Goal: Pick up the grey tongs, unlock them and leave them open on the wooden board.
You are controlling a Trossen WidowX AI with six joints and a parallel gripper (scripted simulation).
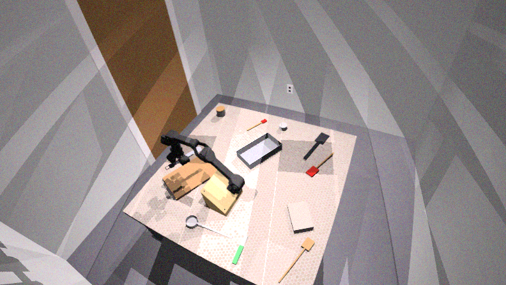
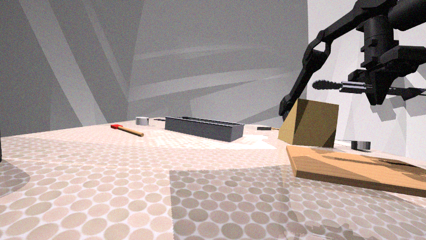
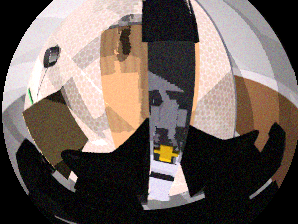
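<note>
My gripper tip is 10 mm short of the wooden board and 150 mm above it. The rest, counted from my gripper tip: roasting tin (400 mm ahead, 370 mm to the right, 130 mm below); cork-lidded jar (700 mm ahead, 150 mm to the left, 120 mm below); red-tipped stick (700 mm ahead, 230 mm to the right, 150 mm below).
</note>
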